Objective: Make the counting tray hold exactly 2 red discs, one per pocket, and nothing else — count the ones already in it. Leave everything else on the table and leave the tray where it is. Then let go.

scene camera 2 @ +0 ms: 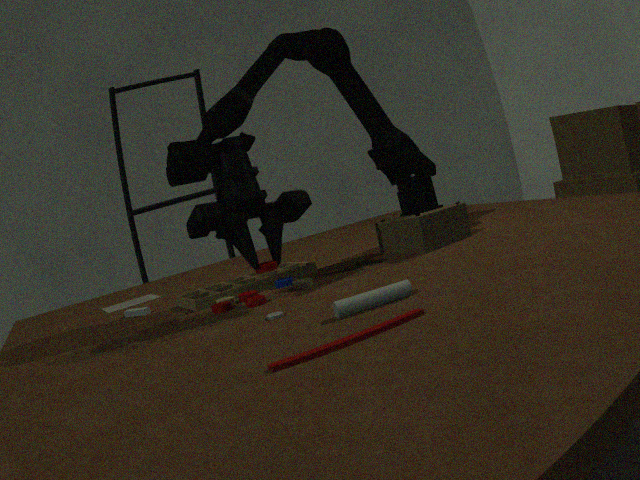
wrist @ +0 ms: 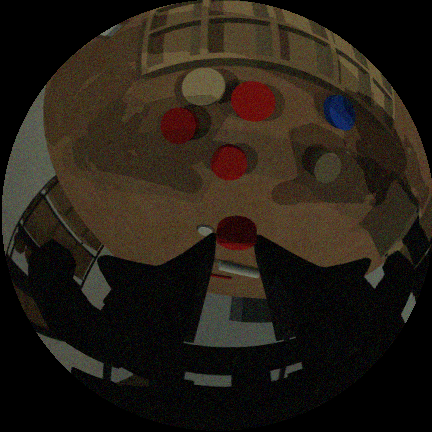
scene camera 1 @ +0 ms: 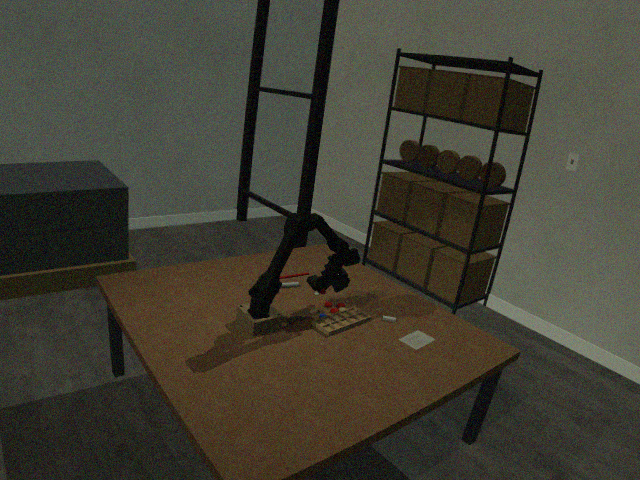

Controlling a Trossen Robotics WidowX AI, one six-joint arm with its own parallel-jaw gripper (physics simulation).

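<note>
My gripper [scene camera 1: 321,290] [scene camera 2: 267,267] [wrist: 234,238] is shut on a red disc [scene camera 2: 266,266] [wrist: 236,232] and holds it above the table, on the near side of the loose discs in the wrist view. Three other red discs lie on the table outside the tray: one [wrist: 253,101] near its edge, one [wrist: 179,125] to the left and one [wrist: 229,162] closest to the gripper. The wooden counting tray [scene camera 1: 328,332] [wrist: 215,61] has a grid of pockets. No red disc shows in the pockets visible in the wrist view; part of the tray is cut off there.
A cream disc [wrist: 203,86], a blue disc [scene camera 2: 283,282] [wrist: 339,112] and a grey-beige disc [wrist: 327,167] lie beside the tray. A white cylinder [scene camera 2: 372,298], a red stick [scene camera 2: 346,341], a small white piece [scene camera 2: 274,315], a white block [scene camera 1: 389,318] and a pale card [scene camera 1: 416,339] also lie around.
</note>
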